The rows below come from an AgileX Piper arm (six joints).
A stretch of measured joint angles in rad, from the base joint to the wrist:
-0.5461, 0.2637, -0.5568, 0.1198, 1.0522, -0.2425
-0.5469, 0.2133, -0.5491, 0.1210, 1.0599, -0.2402
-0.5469, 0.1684, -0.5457, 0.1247, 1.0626, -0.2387
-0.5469, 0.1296, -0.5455, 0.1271, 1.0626, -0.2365
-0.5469, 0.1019, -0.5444, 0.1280, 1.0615, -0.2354
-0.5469, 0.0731, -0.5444, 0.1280, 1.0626, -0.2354
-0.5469, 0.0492, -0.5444, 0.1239, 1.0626, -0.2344
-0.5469, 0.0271, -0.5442, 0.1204, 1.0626, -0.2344
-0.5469, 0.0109, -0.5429, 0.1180, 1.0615, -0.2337
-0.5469, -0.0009, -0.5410, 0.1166, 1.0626, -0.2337
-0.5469, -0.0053, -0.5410, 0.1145, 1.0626, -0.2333
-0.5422, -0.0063, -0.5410, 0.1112, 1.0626, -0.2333
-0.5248, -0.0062, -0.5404, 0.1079, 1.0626, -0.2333
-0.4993, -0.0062, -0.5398, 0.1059, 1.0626, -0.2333
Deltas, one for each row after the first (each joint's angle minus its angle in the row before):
-0.0008, -0.0504, 0.0077, 0.0012, 0.0077, 0.0023
0.0000, -0.0449, 0.0034, 0.0037, 0.0027, 0.0015
0.0000, -0.0388, 0.0002, 0.0024, 0.0000, 0.0022
0.0000, -0.0277, 0.0011, 0.0009, -0.0011, 0.0011
0.0000, -0.0288, 0.0000, 0.0000, 0.0011, 0.0000
0.0000, -0.0239, 0.0000, -0.0041, 0.0000, 0.0010
0.0000, -0.0221, 0.0002, -0.0035, 0.0000, 0.0000
0.0000, -0.0162, 0.0013, -0.0024, -0.0011, 0.0007
0.0000, -0.0118, 0.0019, -0.0014, 0.0011, 0.0000
0.0000, -0.0044, 0.0000, -0.0021, 0.0000, 0.0004
0.0047, -0.0010, 0.0000, -0.0033, 0.0000, 0.0000
0.0174, 0.0001, 0.0006, -0.0033, 0.0000, 0.0000
0.0255, 0.0000, 0.0006, -0.0020, 0.0000, 0.0000

